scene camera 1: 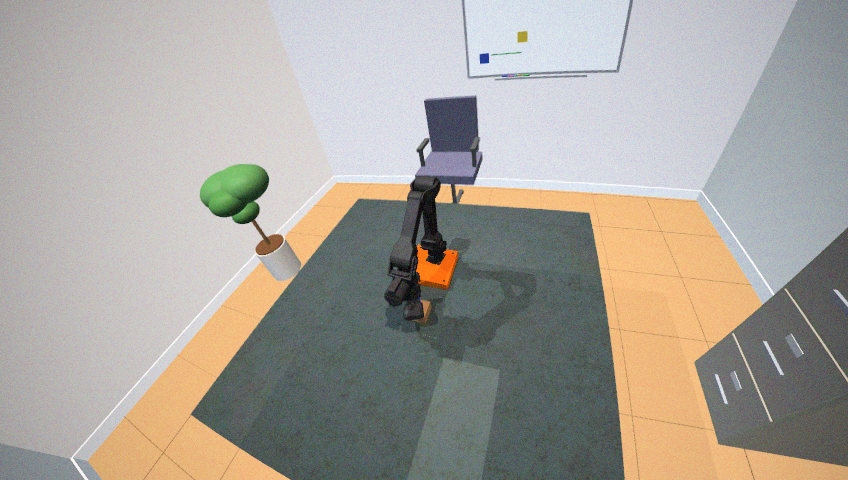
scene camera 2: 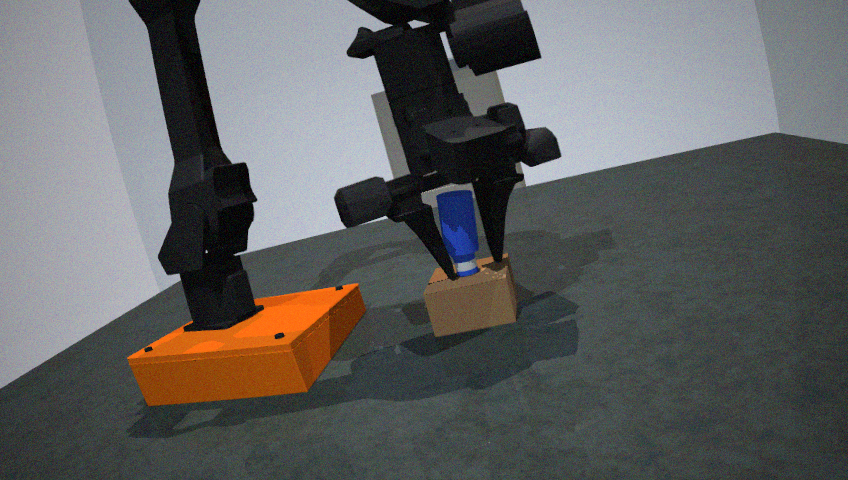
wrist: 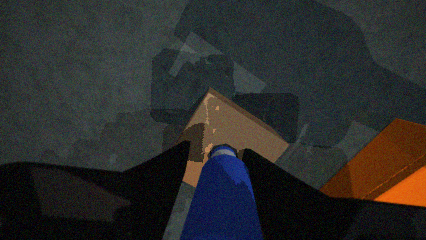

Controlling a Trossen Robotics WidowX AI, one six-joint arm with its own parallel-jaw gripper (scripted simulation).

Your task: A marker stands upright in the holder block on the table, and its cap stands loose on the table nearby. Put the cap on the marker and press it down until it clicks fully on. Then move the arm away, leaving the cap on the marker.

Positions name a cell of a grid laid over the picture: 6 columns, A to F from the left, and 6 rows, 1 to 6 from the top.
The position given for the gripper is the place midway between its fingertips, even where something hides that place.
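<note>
A blue cap (scene camera 2: D3) and a tan holder block (scene camera 2: D4) are visible. The gripper (scene camera 2: D4) is visible as well, also in the wrist view (wrist: D4).
</note>
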